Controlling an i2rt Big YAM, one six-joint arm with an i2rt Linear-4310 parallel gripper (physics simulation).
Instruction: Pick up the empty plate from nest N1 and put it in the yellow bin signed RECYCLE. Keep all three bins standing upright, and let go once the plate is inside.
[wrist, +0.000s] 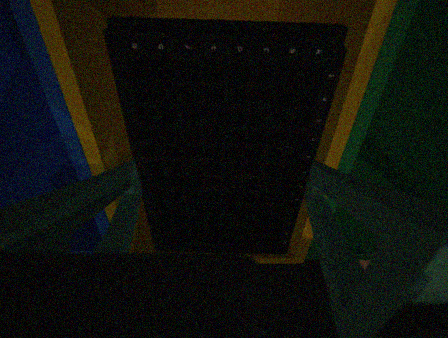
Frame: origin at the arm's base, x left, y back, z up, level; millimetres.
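Seen in the pictures: gripper, fingertip midpoint: (223, 170).
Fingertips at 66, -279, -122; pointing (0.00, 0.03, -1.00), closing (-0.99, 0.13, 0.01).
A point is followed by its place in that frame, as x, y, z.
A black plate (225, 130) {61, -305, -116} with small white letters along its far edge and marks down its right side fills the middle of the wrist view. My gripper (223, 170) {66, -279, -122} is shut on the plate, one finger at its left side and one at its right side. The plate is over the opening of the yellow bin (357, 80) {4, -315, -128}, whose rims show on both sides of it. How deep the plate is relative to the rim is hard to tell in the dark picture. The bin's sign does not show.
A blue bin (52, 95) {134, -325, -128} stands close against the yellow bin on the left, and a green bin (372, 115) {-6, -297, -128} stands close on the right. The dark gripper body covers the bottom of the view. The picture is very dim and grainy.
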